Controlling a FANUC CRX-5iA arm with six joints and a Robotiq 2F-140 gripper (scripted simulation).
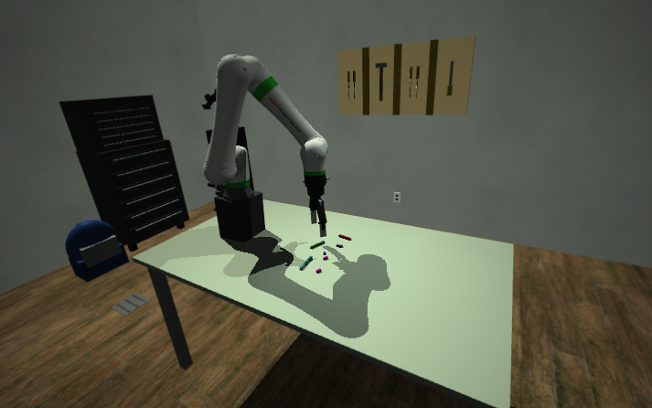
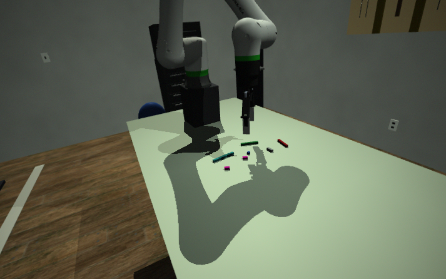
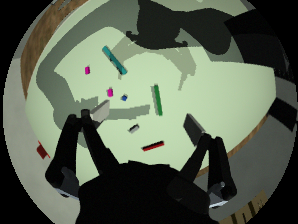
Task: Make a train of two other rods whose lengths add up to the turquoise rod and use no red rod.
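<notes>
Right now my hand is 2 cm past the green rod, 2 cm to the right of it and 10 cm above it. Round my hand: blue rod: 5 cm ahead, 4 cm to the right, 10 cm below; then grey rod: 8 cm ahead, 5 cm to the left, 10 cm below; then turquoise rod: 1 cm ahead, 14 cm to the right, 10 cm below.
</notes>
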